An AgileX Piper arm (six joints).
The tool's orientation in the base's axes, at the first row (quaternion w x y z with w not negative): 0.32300 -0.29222 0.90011 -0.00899
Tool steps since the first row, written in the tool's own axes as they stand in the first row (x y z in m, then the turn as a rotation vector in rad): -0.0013 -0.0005 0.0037 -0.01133 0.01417 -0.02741; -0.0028 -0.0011 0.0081 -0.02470 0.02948 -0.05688; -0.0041 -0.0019 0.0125 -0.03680 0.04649 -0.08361; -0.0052 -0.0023 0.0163 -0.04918 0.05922 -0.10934; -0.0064 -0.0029 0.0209 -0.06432 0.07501 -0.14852; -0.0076 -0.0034 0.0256 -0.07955 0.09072 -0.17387; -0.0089 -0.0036 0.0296 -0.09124 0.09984 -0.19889; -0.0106 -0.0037 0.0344 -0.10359 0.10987 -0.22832; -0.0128 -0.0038 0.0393 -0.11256 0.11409 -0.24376; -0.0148 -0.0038 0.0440 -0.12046 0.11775 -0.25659; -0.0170 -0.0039 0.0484 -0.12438 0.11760 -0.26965; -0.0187 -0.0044 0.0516 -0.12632 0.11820 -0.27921; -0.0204 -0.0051 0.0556 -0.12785 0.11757 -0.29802
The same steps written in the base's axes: 0.0032 0.0009 -0.0021 -0.01642 0.01304 0.02531; 0.0071 0.0020 -0.0046 -0.03338 0.02776 0.05319; 0.0109 0.0028 -0.0071 -0.05041 0.04369 0.07783; 0.0140 0.0037 -0.0094 -0.06444 0.05638 0.10271; 0.0177 0.0046 -0.0123 -0.08625 0.07076 0.13919; 0.0215 0.0056 -0.0152 -0.09985 0.08751 0.16481; 0.0248 0.0069 -0.0176 -0.11202 0.09697 0.18947; 0.0287 0.0085 -0.0204 -0.12684 0.10678 0.21781; 0.0330 0.0104 -0.0229 -0.13253 0.11238 0.23433; 0.0370 0.0123 -0.0255 -0.13706 0.11740 0.24829; 0.0410 0.0142 -0.0277 -0.14221 0.11711 0.26091; 0.0442 0.0152 -0.0291 -0.14692 0.11699 0.26947; 0.0479 0.0162 -0.0312 -0.15668 0.11404 0.28536
